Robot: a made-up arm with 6 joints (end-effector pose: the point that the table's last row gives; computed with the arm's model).
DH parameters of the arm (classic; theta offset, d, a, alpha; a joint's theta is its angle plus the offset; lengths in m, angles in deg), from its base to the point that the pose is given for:
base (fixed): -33.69 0 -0.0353 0
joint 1: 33.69 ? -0.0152 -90
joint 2: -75.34 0 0.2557 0
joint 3: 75.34 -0.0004 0.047 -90
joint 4: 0 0.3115 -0.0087 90
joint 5: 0 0.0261 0.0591 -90
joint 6: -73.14 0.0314 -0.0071 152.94
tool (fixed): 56.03 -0.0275 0 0
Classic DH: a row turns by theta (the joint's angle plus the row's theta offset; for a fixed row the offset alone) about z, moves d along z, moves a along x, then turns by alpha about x.
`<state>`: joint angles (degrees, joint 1 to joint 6).
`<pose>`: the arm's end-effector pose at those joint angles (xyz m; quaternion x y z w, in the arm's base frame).
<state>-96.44 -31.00 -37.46 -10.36 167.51 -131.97</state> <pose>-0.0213 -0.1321 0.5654 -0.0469 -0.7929 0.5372 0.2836</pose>
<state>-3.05 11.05 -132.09 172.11 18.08 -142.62</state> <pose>0.3787 -0.0466 0.9033 -0.7865 -0.5698 0.0485 0.2333</pose>
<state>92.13 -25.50 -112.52 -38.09 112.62 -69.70</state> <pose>-0.0073 0.2271 0.9433 0.3627 0.1281 -0.6075 0.6949</pose>
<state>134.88 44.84 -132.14 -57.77 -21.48 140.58</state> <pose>-0.4628 0.3702 0.6203 0.4791 -0.5511 0.6809 0.0554</pose>
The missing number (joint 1, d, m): 0.455
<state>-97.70 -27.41 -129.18 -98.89 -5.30 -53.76</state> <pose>0.0255 -0.0520 1.0385 -0.1186 -0.9001 -0.3585 0.2174</pose>
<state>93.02 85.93 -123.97 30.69 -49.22 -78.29</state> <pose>-0.0445 0.5417 0.2585 0.6069 0.4966 -0.4036 0.4713</pose>
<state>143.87 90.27 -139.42 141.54 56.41 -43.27</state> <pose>-0.4959 0.3739 0.1812 0.5989 -0.2640 0.7551 0.0380</pose>
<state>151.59 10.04 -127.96 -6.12 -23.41 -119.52</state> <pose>-0.3478 0.1385 0.9461 0.6442 0.6163 0.3635 0.2701</pose>
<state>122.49 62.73 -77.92 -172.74 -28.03 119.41</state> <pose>-0.1833 0.2902 0.1797 -0.1061 0.1531 -0.4688 0.8634</pose>
